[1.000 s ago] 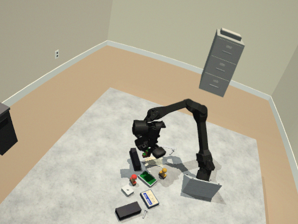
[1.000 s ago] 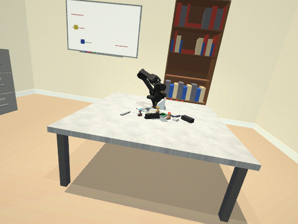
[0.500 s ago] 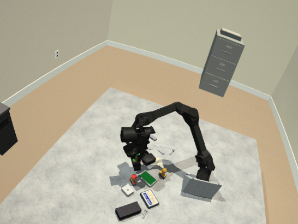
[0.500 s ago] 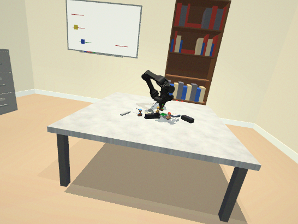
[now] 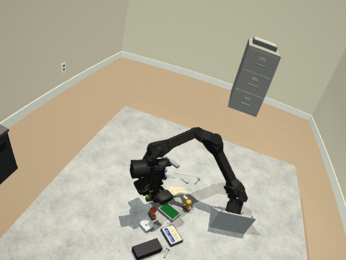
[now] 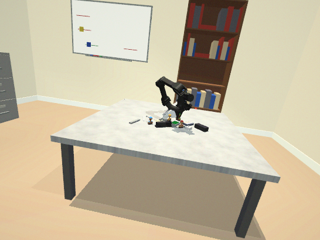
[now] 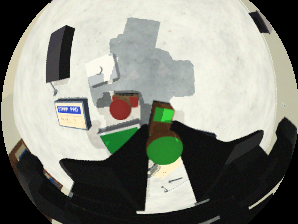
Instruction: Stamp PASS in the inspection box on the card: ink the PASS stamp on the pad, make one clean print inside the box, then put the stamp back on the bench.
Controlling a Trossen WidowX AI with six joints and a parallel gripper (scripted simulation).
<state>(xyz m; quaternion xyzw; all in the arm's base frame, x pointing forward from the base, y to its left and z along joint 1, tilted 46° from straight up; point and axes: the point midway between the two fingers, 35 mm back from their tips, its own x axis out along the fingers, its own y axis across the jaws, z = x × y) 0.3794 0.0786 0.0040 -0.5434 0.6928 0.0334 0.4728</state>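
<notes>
My gripper tip is 30 mm past the red-knob stamp, 40 mm to the right of it and 70 mm above it. Round my gripper tip: long black block: 110 mm to the right, 70 mm below; green ink pad: 100 mm behind, 10 mm to the right, 80 mm below; green-knob stamp: right at my gripper tip.
</notes>
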